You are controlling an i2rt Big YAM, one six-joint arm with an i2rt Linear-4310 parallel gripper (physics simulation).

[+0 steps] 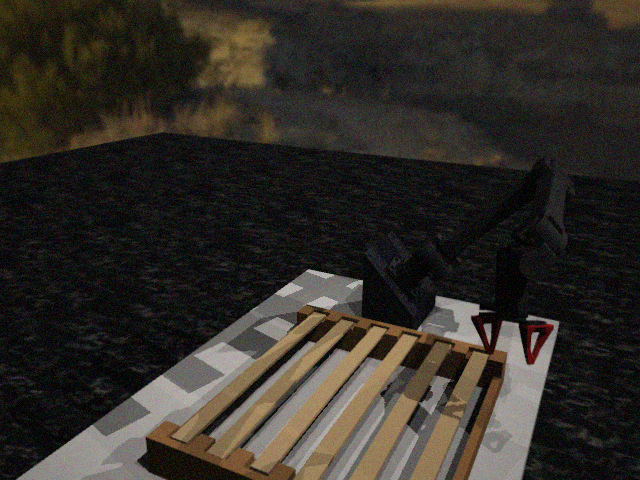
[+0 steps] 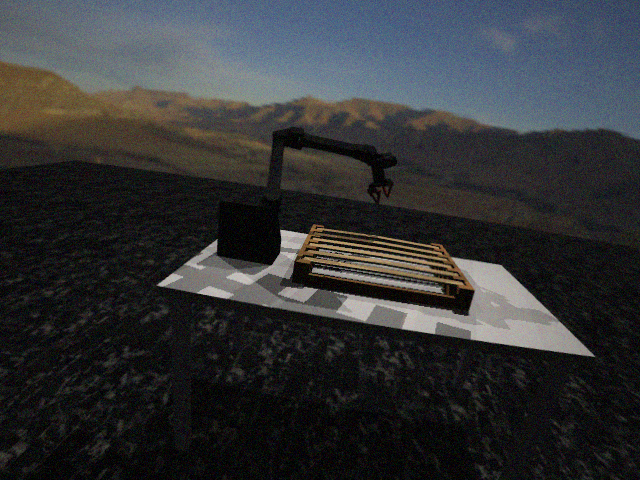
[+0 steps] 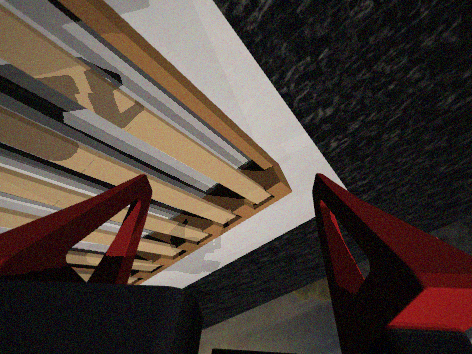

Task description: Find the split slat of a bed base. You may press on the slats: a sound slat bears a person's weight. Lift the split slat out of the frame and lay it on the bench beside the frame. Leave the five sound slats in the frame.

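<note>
The wooden bed frame (image 1: 175, 454) (image 2: 382, 296) (image 3: 165, 70) lies on the white and grey bench (image 1: 516, 408) (image 2: 493, 279) (image 3: 192, 45). Several pale slats lie side by side across it, their ends in the notches of the end rails. The outermost slat on one side (image 1: 478, 372) (image 3: 200, 157) and the one on the other side (image 1: 251, 377) look whole. No break shows on any slat; I cannot tell which is split. My gripper (image 1: 510, 357) (image 2: 382, 198) (image 3: 229, 182) is open and empty, its red fingers pointing down, raised above the frame's level near one side.
The arm's dark base (image 1: 395, 289) (image 2: 248, 232) stands on the bench beyond one end rail of the frame. The bench's edge (image 2: 330, 316) runs along beside the frame. Shadows of the arm fall across some slats. Dark ground surrounds the bench.
</note>
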